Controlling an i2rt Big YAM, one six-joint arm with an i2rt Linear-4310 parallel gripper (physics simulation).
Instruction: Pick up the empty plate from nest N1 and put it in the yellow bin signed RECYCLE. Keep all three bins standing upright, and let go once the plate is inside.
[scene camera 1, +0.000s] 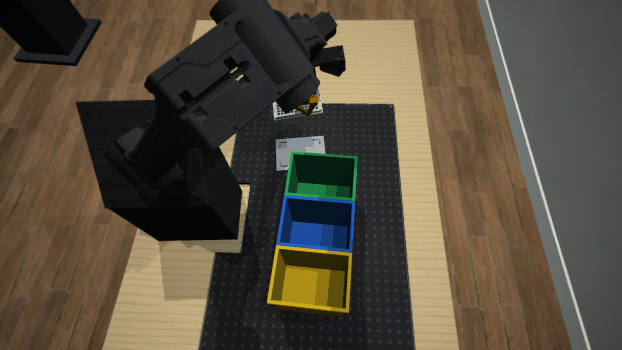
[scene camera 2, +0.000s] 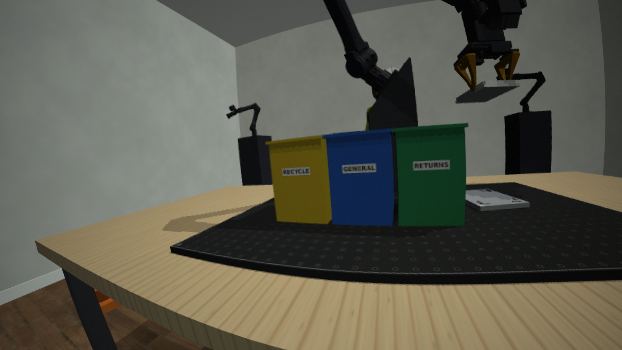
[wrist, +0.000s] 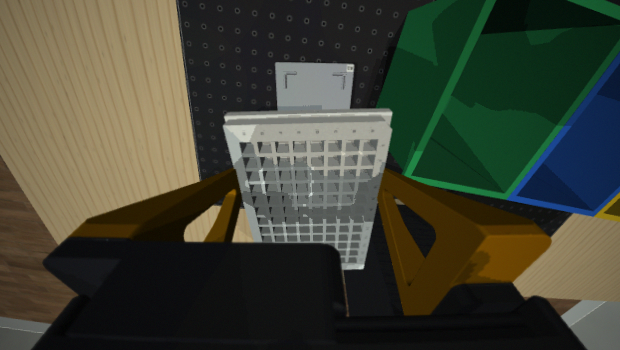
Path:
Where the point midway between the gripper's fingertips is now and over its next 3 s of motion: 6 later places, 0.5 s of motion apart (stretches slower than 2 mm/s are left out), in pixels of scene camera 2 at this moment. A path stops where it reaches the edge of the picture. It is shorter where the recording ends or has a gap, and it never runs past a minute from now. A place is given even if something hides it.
My gripper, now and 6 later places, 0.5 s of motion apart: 490, 89; 451, 90; 392, 90; 333, 98; 302, 99; 305, 102; 308, 116

